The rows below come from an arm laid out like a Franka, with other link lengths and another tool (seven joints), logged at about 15 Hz.
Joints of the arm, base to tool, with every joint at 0 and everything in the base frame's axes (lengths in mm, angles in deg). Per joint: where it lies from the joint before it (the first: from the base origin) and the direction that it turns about. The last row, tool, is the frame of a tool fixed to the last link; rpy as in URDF.
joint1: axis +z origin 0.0 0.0 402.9
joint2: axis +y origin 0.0 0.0 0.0
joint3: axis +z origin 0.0 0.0 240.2
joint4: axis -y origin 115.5 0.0 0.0
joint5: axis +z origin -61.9 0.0 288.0
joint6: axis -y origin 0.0 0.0 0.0
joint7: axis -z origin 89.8 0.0 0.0
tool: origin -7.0 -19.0 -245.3 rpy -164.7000 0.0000 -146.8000
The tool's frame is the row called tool.
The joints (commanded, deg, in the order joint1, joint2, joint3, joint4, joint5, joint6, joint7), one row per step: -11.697, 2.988, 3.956, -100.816, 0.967, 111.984, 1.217; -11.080, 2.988, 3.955, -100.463, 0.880, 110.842, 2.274; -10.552, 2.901, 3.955, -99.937, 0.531, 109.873, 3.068; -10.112, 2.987, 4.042, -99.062, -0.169, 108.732, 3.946; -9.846, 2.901, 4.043, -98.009, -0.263, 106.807, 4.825; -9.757, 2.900, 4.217, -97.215, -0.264, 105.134, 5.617; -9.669, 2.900, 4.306, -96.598, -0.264, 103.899, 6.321; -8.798, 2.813, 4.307, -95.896, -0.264, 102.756, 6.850
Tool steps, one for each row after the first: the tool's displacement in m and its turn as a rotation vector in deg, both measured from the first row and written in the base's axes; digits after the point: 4 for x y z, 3 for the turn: -0.0026, 0.0060, 0.0002, 0.167, 0.793, -0.390; -0.0039, 0.0101, 0.0029, -0.031, 1.187, -0.559; -0.0048, 0.0127, 0.0063, -0.555, 1.601, -0.754; -0.0083, 0.0153, 0.0108, -0.474, 2.387, -1.341; -0.0120, 0.0182, 0.0133, -0.305, 3.255, -1.864; -0.0147, 0.0201, 0.0154, -0.180, 3.867, -2.387; -0.0159, 0.0283, 0.0190, -0.137, 4.218, -2.043
